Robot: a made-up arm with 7 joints. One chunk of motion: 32 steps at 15 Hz.
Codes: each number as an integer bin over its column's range. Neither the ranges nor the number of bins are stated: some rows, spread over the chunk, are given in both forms.
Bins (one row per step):
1: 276 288 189 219 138 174
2: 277 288 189 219 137 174
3: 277 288 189 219 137 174
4: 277 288 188 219 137 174
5: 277 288 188 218 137 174
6: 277 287 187 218 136 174
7: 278 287 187 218 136 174
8: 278 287 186 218 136 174
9: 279 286 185 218 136 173
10: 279 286 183 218 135 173
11: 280 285 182 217 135 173
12: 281 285 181 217 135 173
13: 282 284 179 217 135 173
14: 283 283 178 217 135 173
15: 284 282 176 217 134 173
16: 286 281 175 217 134 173
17: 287 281 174 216 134 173
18: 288 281 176 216 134 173
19: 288 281 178 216 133 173
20: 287 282 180 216 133 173
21: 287 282 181 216 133 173
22: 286 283 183 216 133 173
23: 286 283 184 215 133 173
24: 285 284 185 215 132 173
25: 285 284 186 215 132 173
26: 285 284 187 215 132 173
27: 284 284 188 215 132 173
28: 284 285 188 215 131 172
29: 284 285 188 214 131 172
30: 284 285 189 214 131 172
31: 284 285 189 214 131 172
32: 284 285 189 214 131 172
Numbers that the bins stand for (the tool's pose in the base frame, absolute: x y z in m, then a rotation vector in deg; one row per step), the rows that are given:
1: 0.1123 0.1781 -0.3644 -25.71 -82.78 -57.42
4: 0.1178 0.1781 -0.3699 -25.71 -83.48 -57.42
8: 0.1233 0.1726 -0.3808 -26.42 -84.19 -57.42
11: 0.1342 0.1616 -0.4027 -27.12 -84.89 -58.12
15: 0.1562 0.1452 -0.4356 -27.12 -85.60 -58.12
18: 0.1781 0.1397 -0.4356 -27.83 -85.60 -58.12
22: 0.1671 0.1507 -0.3973 -27.83 -86.30 -58.12
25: 0.1616 0.1562 -0.3808 -28.53 -87.01 -58.12
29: 0.1562 0.1616 -0.3699 -29.24 -87.71 -58.83
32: 0.1562 0.1616 -0.3644 -29.24 -87.71 -58.83
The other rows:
2: 0.1178 0.1781 -0.3644 -25.71 -83.48 -57.42
3: 0.1178 0.1781 -0.3644 -25.71 -83.48 -57.42
5: 0.1178 0.1781 -0.3699 -26.42 -83.48 -57.42
6: 0.1178 0.1726 -0.3753 -26.42 -84.19 -57.42
7: 0.1233 0.1726 -0.3753 -26.42 -84.19 -57.42
9: 0.1288 0.1671 -0.3863 -26.42 -84.19 -58.12
10: 0.1288 0.1671 -0.3973 -26.42 -84.89 -58.12
12: 0.1397 0.1616 -0.4082 -27.12 -84.89 -58.12
13: 0.1452 0.1562 -0.4192 -27.12 -84.89 -58.12
14: 0.1507 0.1507 -0.4247 -27.12 -84.89 -58.12
16: 0.1671 0.1397 -0.4411 -27.12 -85.60 -58.12
17: 0.1726 0.1397 -0.4466 -27.83 -85.60 -58.12
19: 0.1781 0.1397 -0.4247 -27.83 -86.30 -58.12
20: 0.1726 0.1452 -0.4137 -27.83 -86.30 -58.12
21: 0.1726 0.1452 -0.4082 -27.83 -86.30 -58.12
23: 0.1671 0.1507 -0.3918 -28.53 -86.30 -58.12
24: 0.1616 0.1562 -0.3863 -28.53 -87.01 -58.12
26: 0.1616 0.1562 -0.3753 -28.53 -87.01 -58.12
27: 0.1562 0.1562 -0.3699 -28.53 -87.01 -58.12
28: 0.1562 0.1616 -0.3699 -28.53 -87.71 -58.83
30: 0.1562 0.1616 -0.3644 -29.24 -87.71 -58.83
31: 0.1562 0.1616 -0.3644 -29.24 -87.71 -58.83

